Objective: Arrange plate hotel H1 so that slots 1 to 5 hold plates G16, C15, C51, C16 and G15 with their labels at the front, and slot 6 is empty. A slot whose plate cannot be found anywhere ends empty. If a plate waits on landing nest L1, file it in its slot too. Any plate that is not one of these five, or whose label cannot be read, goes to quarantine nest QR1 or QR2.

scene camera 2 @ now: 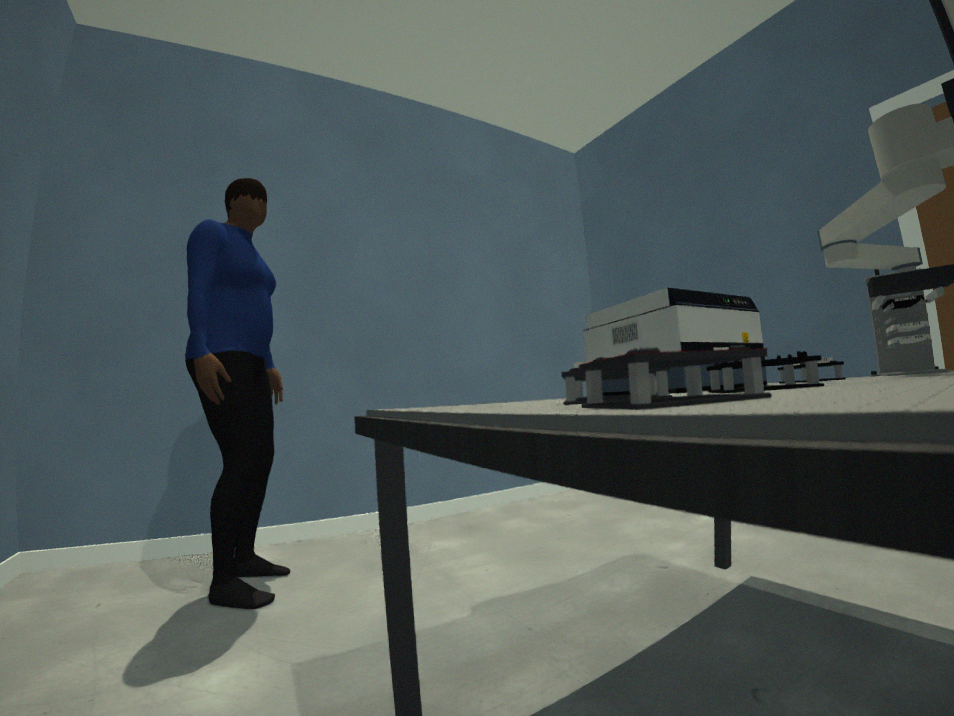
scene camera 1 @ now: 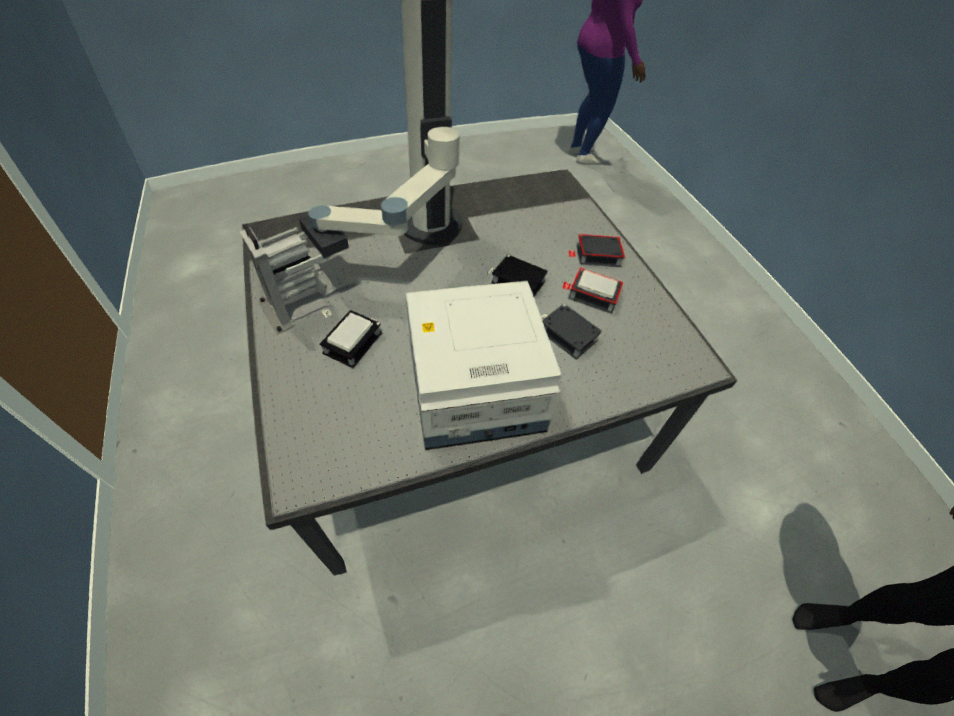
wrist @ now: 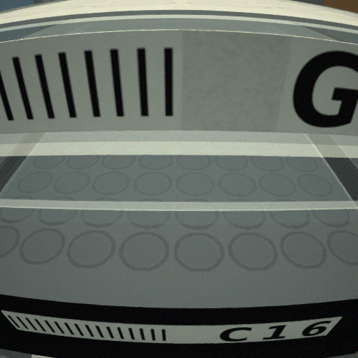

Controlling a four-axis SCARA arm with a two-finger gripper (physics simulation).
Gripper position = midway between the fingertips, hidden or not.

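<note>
Gripper (scene camera 2: 900, 303) visible. Again, gripper (scene camera 1: 278, 260). Black plate C16 (wrist: 75, 282) visible.
</note>
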